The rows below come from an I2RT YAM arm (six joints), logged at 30 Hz.
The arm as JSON. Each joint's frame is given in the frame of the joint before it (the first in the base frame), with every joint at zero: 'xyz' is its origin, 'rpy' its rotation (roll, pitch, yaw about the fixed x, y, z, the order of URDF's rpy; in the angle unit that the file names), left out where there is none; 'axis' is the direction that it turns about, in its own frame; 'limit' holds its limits. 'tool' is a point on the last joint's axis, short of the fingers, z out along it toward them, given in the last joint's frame.
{
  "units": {
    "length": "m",
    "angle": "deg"
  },
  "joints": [
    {
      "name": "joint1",
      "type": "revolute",
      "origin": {
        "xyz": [
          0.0,
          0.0,
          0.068
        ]
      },
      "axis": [
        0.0,
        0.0,
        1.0
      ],
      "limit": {
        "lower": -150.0,
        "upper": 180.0
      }
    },
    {
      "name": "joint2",
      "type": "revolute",
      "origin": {
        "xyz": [
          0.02,
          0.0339,
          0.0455
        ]
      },
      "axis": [
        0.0,
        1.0,
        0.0
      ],
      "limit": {
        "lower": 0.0,
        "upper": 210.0
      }
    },
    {
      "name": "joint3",
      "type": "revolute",
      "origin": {
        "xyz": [
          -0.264,
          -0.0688,
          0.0
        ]
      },
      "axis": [
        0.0,
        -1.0,
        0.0
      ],
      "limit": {
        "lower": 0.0,
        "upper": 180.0
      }
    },
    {
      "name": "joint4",
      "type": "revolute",
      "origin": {
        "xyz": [
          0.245,
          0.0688,
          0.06
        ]
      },
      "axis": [
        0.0,
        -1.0,
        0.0
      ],
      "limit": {
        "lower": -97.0,
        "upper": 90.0
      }
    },
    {
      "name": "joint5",
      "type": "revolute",
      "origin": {
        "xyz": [
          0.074,
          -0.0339,
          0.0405
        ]
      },
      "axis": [
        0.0,
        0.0,
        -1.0
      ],
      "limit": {
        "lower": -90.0,
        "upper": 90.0
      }
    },
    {
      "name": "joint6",
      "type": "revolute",
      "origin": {
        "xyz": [
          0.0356,
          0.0,
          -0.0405
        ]
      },
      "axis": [
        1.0,
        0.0,
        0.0
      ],
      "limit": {
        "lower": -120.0,
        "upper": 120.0
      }
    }
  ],
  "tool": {
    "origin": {
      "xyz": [
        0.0,
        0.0,
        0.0
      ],
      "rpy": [
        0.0,
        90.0,
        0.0
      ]
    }
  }
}
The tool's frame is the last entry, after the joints.
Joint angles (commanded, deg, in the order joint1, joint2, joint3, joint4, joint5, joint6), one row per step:
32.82, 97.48, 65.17, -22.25, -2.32, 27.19
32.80, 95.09, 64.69, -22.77, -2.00, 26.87
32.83, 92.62, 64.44, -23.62, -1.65, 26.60
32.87, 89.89, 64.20, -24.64, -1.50, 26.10
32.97, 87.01, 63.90, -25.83, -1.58, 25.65
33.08, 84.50, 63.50, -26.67, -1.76, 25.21
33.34, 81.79, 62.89, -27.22, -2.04, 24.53
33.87, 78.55, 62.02, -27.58, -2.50, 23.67
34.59, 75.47, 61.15, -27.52, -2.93, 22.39
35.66, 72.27, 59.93, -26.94, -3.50, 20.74
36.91, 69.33, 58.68, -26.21, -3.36, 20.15
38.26, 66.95, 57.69, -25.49, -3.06, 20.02
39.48, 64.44, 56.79, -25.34, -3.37, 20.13
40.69, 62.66, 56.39, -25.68, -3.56, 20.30
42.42, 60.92, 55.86, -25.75, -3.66, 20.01
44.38, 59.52, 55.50, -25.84, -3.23, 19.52
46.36, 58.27, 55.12, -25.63, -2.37, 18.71
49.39, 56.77, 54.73, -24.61, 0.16, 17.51
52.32, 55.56, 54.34, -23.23, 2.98, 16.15
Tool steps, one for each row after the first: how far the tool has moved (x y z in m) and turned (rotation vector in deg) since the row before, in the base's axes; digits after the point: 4 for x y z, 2 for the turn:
-0.0051, -0.0037, 0.0108, 0.38, -1.42, 0.05
-0.0056, -0.0036, 0.0118, 0.38, -1.40, 0.03
-0.0067, -0.0042, 0.0127, 0.44, -1.48, 0.33
-0.0080, -0.0044, 0.0125, 0.57, -1.30, 0.49
-0.0074, -0.0040, 0.0100, 0.57, -1.16, 0.56
-0.0086, -0.0037, 0.0097, 0.64, -1.46, 0.95
-0.0111, -0.0037, 0.0106, 0.90, -1.86, 1.46
-0.0110, -0.0027, 0.0097, 0.78, -2.29, 1.91
-0.0123, -0.0018, 0.0084, 0.81, -2.68, 2.57
-0.0117, -0.0014, 0.0066, 1.01, -2.30, 1.50
-0.0102, -0.0003, 0.0053, 1.07, -1.85, 1.18
-0.0108, -0.0015, 0.0051, 1.31, -1.20, 1.42
-0.0088, -0.0005, 0.0041, 0.85, -0.63, 1.28
-0.0099, 0.0010, 0.0033, 0.62, -1.00, 1.97
-0.0093, 0.0018, 0.0029, 0.21, -1.15, 1.84
-0.0085, 0.0018, 0.0026, 0.01, -1.59, 1.63
-0.0108, 0.0032, 0.0047, 0.09, -3.10, 1.35
-0.0096, 0.0032, 0.0042, 0.13, -3.26, 0.97

